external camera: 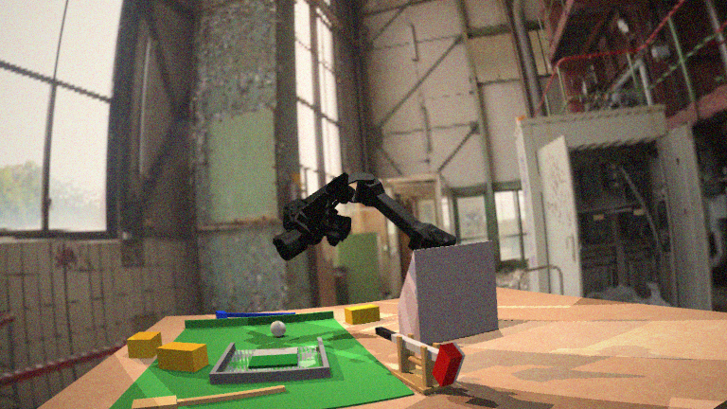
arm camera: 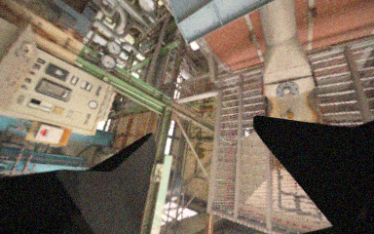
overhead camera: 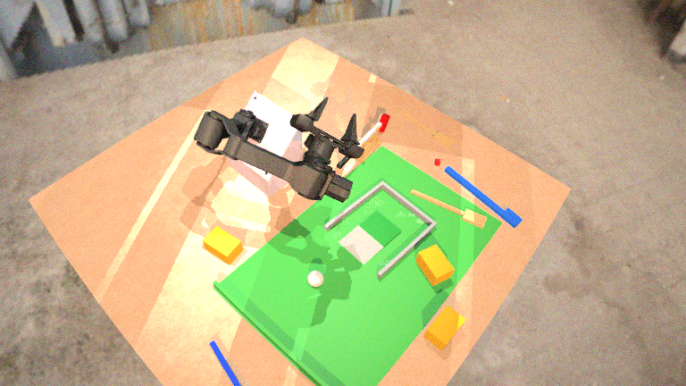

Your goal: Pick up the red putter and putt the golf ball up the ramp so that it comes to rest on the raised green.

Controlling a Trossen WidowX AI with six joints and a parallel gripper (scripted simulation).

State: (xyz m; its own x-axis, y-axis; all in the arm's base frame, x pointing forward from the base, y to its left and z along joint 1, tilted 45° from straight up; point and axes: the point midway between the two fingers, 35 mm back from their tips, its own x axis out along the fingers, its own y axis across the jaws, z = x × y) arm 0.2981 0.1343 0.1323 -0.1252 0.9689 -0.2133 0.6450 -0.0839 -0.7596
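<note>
My gripper tip is 340 mm above the wooden stand, 240 mm to the right of it and 50 mm past it. From my gripper tip the other things lie so: green mat: 370 mm below, 200 mm ahead, 90 mm to the right; white golf ball: 350 mm below, 260 mm to the right, 130 mm ahead; tiny red cube: 370 mm below, 340 mm to the left, 180 mm ahead.
</note>
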